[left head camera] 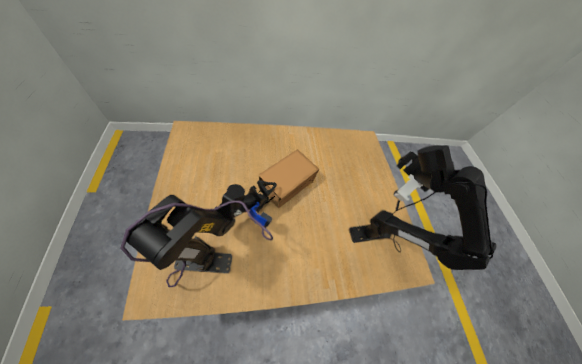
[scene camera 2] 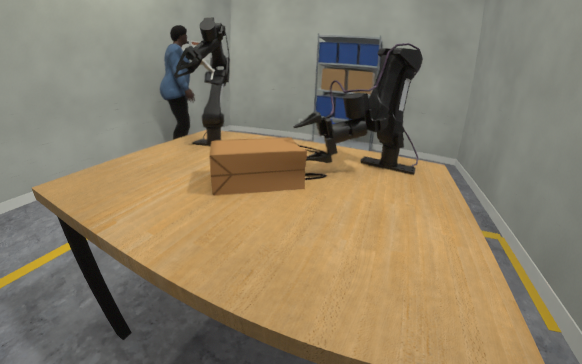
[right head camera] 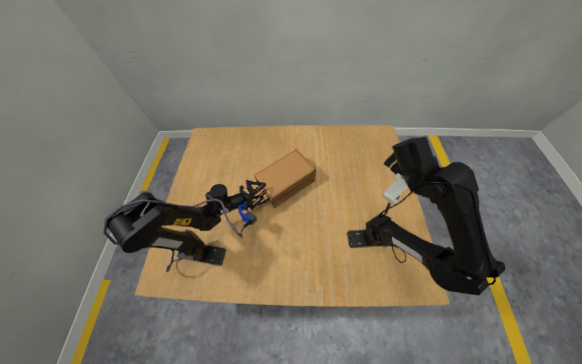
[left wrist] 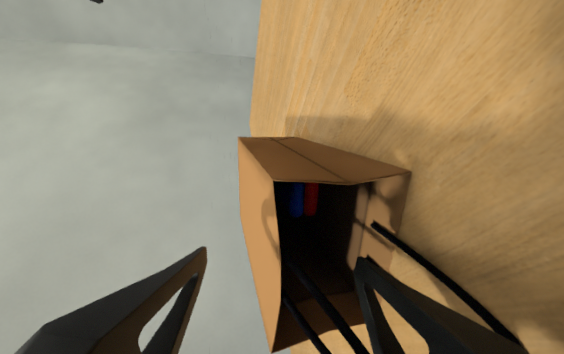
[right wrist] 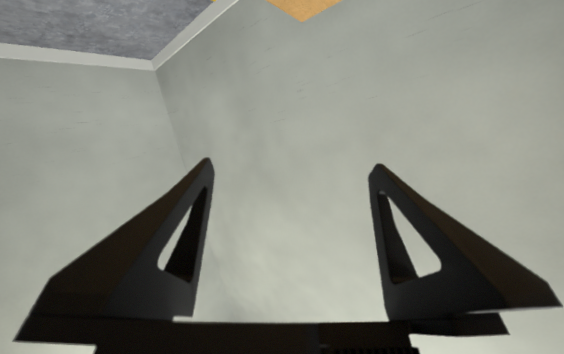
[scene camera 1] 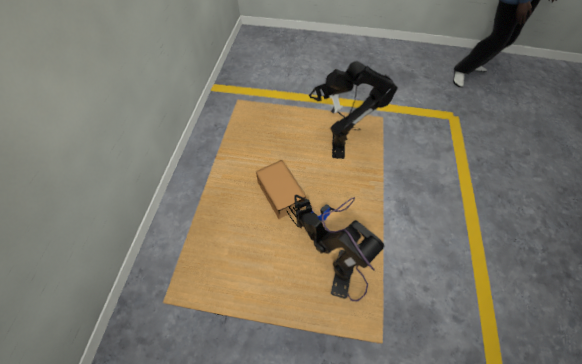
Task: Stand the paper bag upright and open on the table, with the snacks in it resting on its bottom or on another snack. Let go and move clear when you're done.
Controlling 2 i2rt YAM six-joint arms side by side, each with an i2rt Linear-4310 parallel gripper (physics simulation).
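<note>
The brown paper bag (left head camera: 290, 172) (right head camera: 286, 172) (scene camera 1: 280, 185) (scene camera 2: 257, 167) (left wrist: 260, 215) lies on its side on the table, its mouth facing my left gripper. Black cord handles (scene camera 2: 316, 176) stick out of the mouth. In the left wrist view, a blue snack (left wrist: 297, 200) and a red snack (left wrist: 311, 199) show deep inside, side by side. My left gripper (left head camera: 274, 191) (right head camera: 265, 190) (scene camera 2: 301, 142) (left wrist: 282, 259) is open and empty at the mouth, one finger above the other; contact is unclear. My right gripper (right head camera: 387, 162) (right wrist: 293, 167) is open and empty, raised beyond the table's side edge.
The wooden table (left head camera: 215, 145) (scene camera 2: 380, 260) carries both arm bases, left (left head camera: 222, 262) and right (left head camera: 357, 234). A person (scene camera 1: 492, 42) (scene camera 2: 175, 75) stands beyond the table. A shelf unit (scene camera 2: 350, 65) with blue and tan boxes stands at the far wall.
</note>
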